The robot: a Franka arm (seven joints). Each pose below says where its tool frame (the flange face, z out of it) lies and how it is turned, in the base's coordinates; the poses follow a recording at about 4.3 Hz.
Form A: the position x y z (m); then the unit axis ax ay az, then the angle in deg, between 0 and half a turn.
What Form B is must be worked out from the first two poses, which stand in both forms.
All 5 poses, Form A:
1: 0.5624 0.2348 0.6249 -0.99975 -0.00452 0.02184 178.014
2: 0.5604 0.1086 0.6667 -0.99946 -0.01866 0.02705 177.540
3: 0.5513 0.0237 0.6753 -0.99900 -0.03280 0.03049 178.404
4: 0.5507 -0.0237 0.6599 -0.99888 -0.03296 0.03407 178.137
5: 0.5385 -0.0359 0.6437 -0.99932 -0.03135 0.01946 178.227
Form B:
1:
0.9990 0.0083 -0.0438
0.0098 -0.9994 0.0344
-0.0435 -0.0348 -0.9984
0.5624 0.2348 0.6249

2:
0.9978 0.0361 -0.0548
0.0384 -0.9984 0.0419
-0.0532 -0.0439 -0.9976
0.5604 0.1086 0.6667

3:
0.9960 0.0647 -0.0618
0.0664 -0.9975 0.0258
-0.0600 -0.0298 -0.9978
0.5513 0.0237 0.6753

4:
0.9955 0.0647 -0.0691
0.0669 -0.9973 0.0302
-0.0670 -0.0347 -0.9972
0.5507 -0.0237 0.6599

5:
0.9973 0.0620 -0.0399
0.0632 -0.9976 0.0297
-0.0379 -0.0321 -0.9988
0.5385 -0.0359 0.6437

